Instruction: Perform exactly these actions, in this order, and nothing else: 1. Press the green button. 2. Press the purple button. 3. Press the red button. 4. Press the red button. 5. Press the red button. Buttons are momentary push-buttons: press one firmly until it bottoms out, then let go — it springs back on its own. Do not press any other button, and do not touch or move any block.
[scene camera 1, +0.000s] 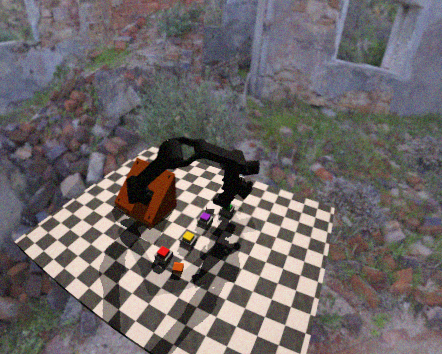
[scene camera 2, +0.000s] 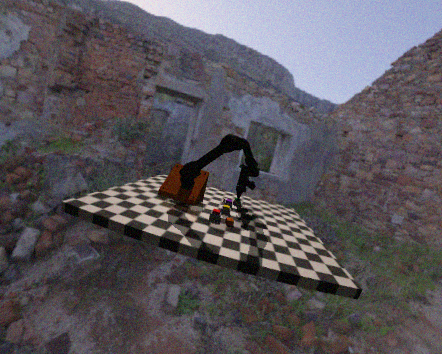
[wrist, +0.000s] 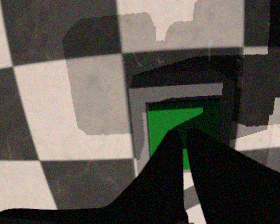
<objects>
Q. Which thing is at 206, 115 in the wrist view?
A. A green button cap.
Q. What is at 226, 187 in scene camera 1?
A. My gripper.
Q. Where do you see my gripper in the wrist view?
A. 181, 138
</objects>
